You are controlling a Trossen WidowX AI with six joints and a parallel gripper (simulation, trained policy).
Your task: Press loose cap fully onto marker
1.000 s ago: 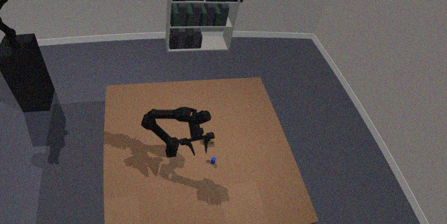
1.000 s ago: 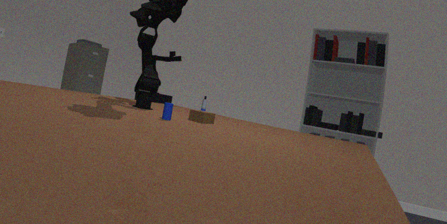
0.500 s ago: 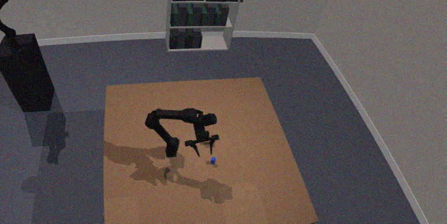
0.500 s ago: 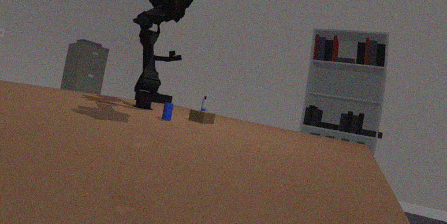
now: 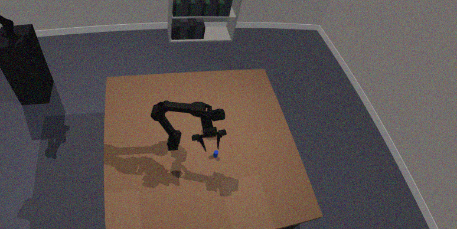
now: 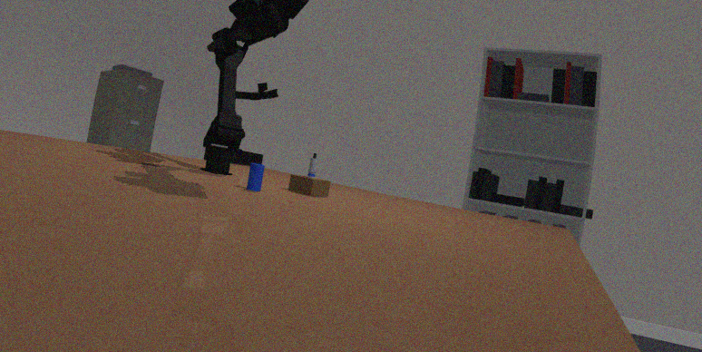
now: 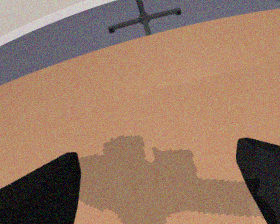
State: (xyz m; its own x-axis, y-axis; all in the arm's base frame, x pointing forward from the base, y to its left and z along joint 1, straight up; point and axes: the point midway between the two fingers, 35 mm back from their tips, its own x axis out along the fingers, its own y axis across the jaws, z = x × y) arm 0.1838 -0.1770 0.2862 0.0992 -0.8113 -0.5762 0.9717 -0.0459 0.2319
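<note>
Right now my gripper tip is 24 cm above the blue cap, 10 cm to the right of it and 8 cm short of it. Also, from my gripper tip: tan holder block (27 cm to the left, 25 cm below, 8 cm ahead).
</note>
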